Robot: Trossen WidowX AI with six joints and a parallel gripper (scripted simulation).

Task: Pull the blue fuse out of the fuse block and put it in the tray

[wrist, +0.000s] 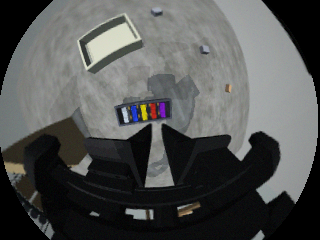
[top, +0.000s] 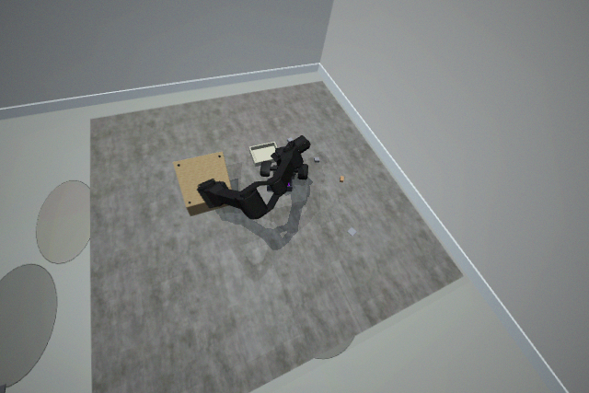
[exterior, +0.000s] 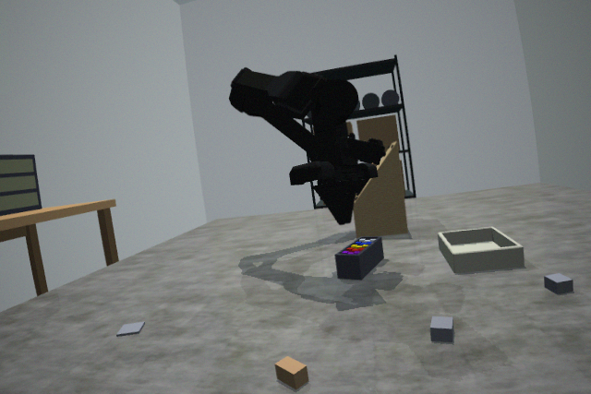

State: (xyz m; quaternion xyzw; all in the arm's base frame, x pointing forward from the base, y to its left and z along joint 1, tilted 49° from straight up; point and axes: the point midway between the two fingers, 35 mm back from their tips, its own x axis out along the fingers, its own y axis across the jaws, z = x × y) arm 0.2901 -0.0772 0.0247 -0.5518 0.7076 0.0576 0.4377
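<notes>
Now: gripper tip 30 mm past the blue fuse, 30 mm to the right of it and 60 mm above it. The rest, counted from my gripper tip: flat grey tile (170 mm ahead, 300 mm to the right, 80 mm below); then beige tray (10 mm ahead, 210 mm to the left, 80 mm below).
</notes>
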